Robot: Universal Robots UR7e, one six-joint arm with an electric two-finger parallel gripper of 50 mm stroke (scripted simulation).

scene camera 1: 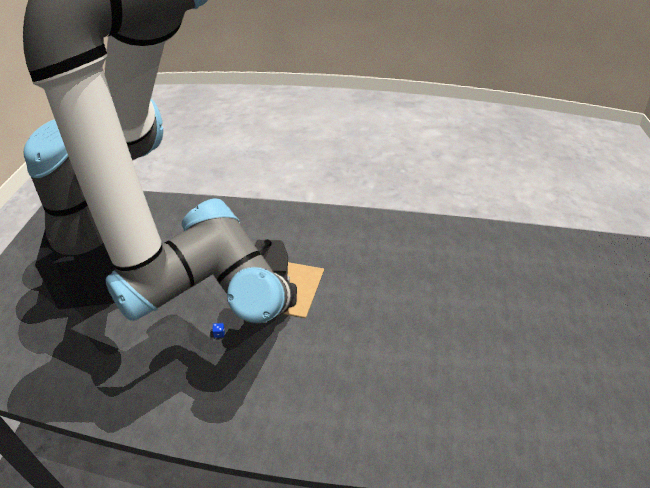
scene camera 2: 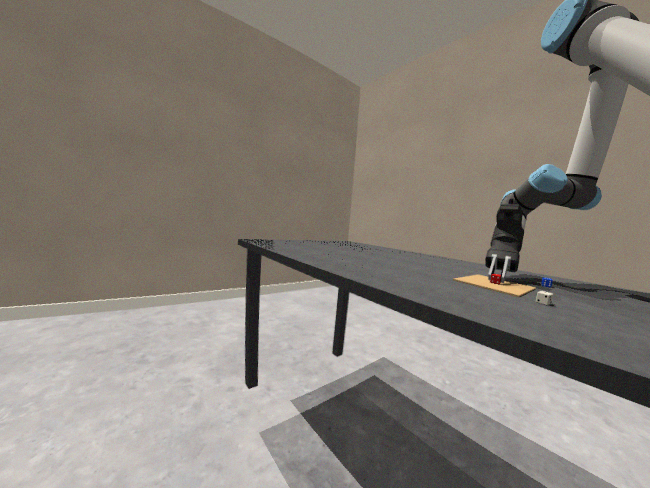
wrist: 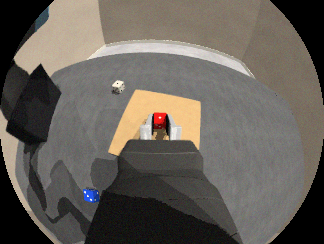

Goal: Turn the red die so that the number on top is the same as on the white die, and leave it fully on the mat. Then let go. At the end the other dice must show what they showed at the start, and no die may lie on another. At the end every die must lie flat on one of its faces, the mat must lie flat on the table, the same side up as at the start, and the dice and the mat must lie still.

I see my gripper (scene camera 2: 495, 278) and a tan mat (scene camera 1: 307, 278).
The tan mat also shows in scene camera 2 (scene camera 2: 510, 288) and in the wrist view (wrist: 185, 112). My gripper also shows in the wrist view (wrist: 159, 120).
